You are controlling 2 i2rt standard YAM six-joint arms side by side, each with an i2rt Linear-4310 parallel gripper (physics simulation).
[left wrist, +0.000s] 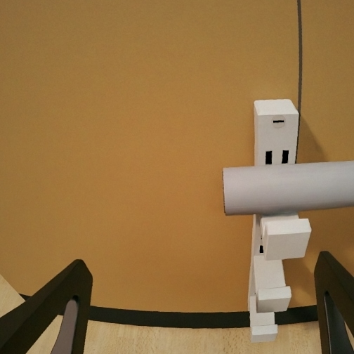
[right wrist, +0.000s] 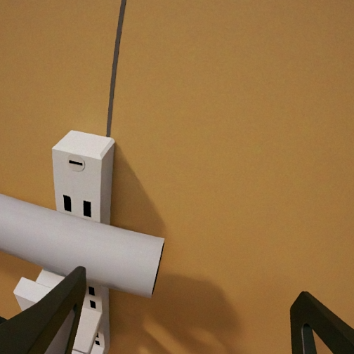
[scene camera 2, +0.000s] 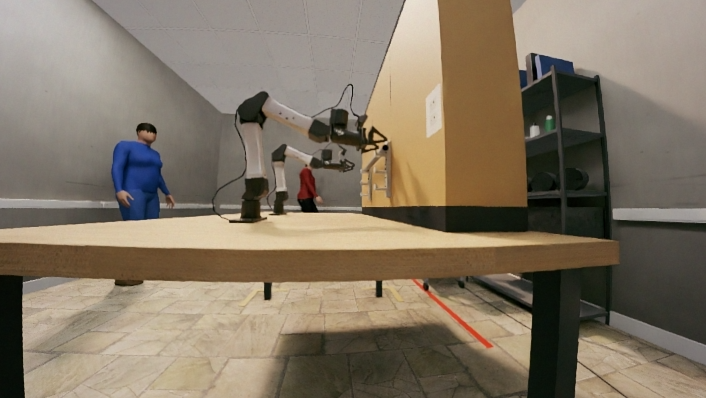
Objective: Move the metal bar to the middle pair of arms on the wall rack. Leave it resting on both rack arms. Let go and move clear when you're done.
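Observation:
The light grey metal bar (scene camera 2: 385, 148) (left wrist: 295, 187) (right wrist: 115, 252) lies across the top pair of arms of the white wall rack (scene camera 2: 388, 175) (left wrist: 275, 135) (right wrist: 80, 180). In the left wrist view, the middle rack arm (left wrist: 274, 300) holds no bar. My left gripper (scene camera 2: 352, 165) (left wrist: 198, 269) is open and stands away from the bar, out from the wall. My right gripper (scene camera 2: 383, 140) (right wrist: 197, 293) is open, close to the bar's near end in the scene view; in its wrist view one finger overlaps the bar's lower edge and the rack arms. Whether it touches them cannot be told.
The tan wall panel (scene camera 2: 480, 115) (left wrist: 125, 150) (right wrist: 240, 125) stands behind the rack on the wooden table (scene camera 2: 150, 235). A white plate (scene camera 2: 433, 111) is on the panel. A dark shelf unit (scene camera 2: 560, 125) stands at the right. A person in blue (scene camera 2: 137, 170) and one in red (scene camera 2: 307, 186) stand beyond the table.

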